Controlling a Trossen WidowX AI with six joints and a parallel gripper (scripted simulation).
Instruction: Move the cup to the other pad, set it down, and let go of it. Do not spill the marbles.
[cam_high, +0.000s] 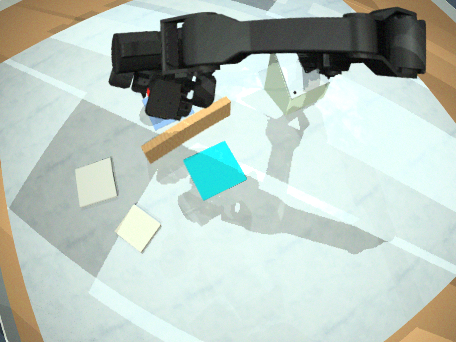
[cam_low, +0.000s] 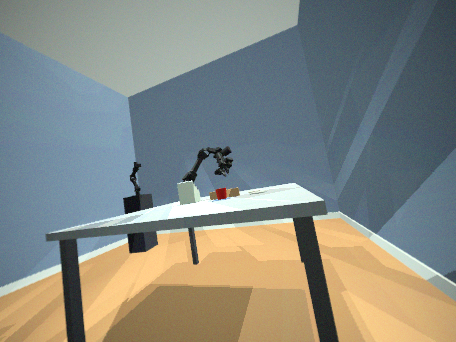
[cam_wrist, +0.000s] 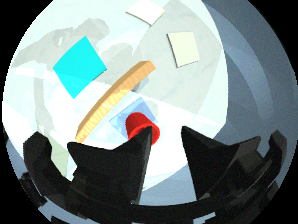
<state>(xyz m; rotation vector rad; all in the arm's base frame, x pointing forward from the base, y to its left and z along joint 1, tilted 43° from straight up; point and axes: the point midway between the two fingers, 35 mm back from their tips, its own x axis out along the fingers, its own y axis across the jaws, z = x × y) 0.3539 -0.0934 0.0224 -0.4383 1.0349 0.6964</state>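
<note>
The red cup is 40 mm behind my gripper tip, 80 mm to the right of it and 120 mm below it. The rest, counted from my gripper tip: brown wooden block: 50 mm behind, 30 mm to the left, 140 mm below; then light blue pad: 50 mm behind, 80 mm to the right, 170 mm below.
</note>
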